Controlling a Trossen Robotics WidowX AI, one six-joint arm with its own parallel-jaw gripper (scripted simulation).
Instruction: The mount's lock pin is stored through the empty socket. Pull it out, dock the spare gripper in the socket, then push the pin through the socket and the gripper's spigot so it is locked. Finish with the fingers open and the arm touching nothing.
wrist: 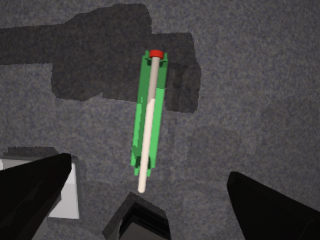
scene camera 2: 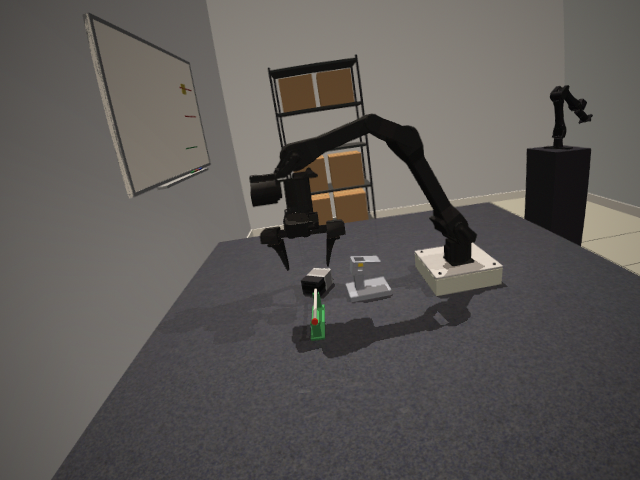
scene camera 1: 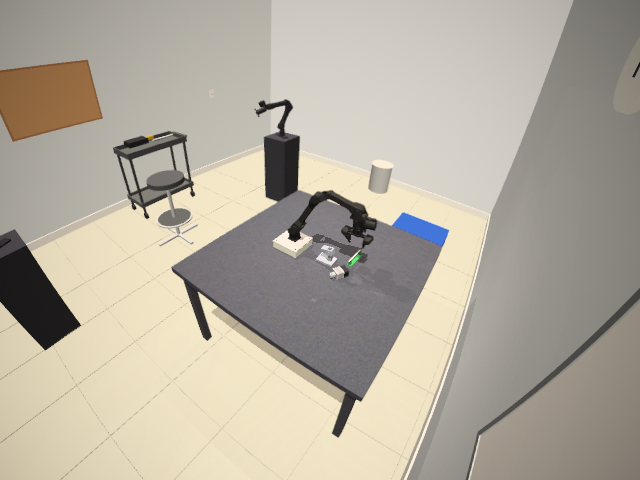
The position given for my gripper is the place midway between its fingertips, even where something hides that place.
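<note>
There's a lock pin (wrist: 154, 55) here, and a green cradle (wrist: 145, 70) as well. My gripper is open with nothing in it, and you'd find it at (scene camera 2: 308, 268) and also at (wrist: 151, 171).
</note>
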